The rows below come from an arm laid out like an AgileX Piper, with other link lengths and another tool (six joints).
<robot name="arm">
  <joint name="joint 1" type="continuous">
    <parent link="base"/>
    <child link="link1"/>
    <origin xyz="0 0 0.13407"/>
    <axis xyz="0 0 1"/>
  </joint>
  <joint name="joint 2" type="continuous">
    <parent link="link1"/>
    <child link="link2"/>
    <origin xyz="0 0 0"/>
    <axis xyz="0 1 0"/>
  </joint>
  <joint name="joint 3" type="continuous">
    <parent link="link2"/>
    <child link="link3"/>
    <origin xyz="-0.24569 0 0.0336"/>
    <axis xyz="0 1 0"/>
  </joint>
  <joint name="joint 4" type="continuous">
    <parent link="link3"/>
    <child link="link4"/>
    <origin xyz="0.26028 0 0.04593"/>
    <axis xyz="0.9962 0 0.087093"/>
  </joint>
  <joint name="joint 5" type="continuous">
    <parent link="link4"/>
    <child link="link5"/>
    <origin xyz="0 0 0"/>
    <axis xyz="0 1 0"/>
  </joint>
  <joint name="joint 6" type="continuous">
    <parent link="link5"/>
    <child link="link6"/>
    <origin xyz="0.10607 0 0.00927"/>
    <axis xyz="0.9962 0 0.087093"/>
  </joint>
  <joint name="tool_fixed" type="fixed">
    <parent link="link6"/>
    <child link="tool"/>
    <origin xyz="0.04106 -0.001 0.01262" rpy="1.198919 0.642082 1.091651"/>
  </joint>
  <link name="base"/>
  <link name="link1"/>
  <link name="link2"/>
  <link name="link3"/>
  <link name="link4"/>
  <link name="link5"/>
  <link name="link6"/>
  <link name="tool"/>
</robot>
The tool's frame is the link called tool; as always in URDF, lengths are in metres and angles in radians. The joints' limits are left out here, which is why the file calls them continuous.
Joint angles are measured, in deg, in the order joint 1, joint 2, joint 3, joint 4, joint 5, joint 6. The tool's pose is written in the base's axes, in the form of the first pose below.
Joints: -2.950, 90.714, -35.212, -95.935, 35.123, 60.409
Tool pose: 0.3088 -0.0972 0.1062 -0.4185 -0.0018 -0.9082 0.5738 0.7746 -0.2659
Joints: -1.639, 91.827, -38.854, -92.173, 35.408, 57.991
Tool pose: 0.3233 -0.0917 0.1144 -0.3995 0.0136 -0.9166 0.5830 0.7754 -0.2427
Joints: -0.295, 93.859, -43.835, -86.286, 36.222, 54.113
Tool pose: 0.3403 -0.0862 0.1221 -0.3879 0.0427 -0.9207 0.6018 0.7684 -0.2179
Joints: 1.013, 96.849, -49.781, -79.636, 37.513, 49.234
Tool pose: 0.3593 -0.0800 0.1276 -0.3885 0.0729 -0.9186 0.6180 0.7600 -0.2011
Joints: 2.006, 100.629, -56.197, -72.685, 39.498, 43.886
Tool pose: 0.3777 -0.0748 0.1293 -0.4035 0.1055 -0.9089 0.6361 0.7464 -0.1958
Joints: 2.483, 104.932, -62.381, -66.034, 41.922, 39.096
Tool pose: 0.3932 -0.0720 0.1250 -0.4292 0.1469 -0.8912 0.6591 0.7256 -0.1979
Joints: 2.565, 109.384, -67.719, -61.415, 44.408, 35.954
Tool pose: 0.4055 -0.0719 0.1161 -0.4562 0.1802 -0.8714 0.6804 0.7018 -0.2111
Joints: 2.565, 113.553, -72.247, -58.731, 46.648, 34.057
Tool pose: 0.4159 -0.0727 0.1061 -0.4795 0.1988 -0.8547 0.6949 0.6808 -0.2315
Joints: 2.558, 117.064, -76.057, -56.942, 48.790, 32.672
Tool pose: 0.4239 -0.0740 0.0974 -0.4992 0.2100 -0.8406 0.7057 0.6615 -0.2538
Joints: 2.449, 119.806, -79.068, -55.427, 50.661, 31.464
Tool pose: 0.4291 -0.0757 0.0902 -0.5164 0.2210 -0.8273 0.7144 0.6440 -0.2738
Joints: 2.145, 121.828, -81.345, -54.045, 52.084, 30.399
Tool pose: 0.4322 -0.0783 0.0845 -0.5293 0.2346 -0.8154 0.7224 0.6286 -0.2880
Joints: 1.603, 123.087, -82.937, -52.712, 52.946, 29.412
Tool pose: 0.4339 -0.0819 0.0809 -0.5361 0.2515 -0.8058 0.7307 0.6163 -0.2937
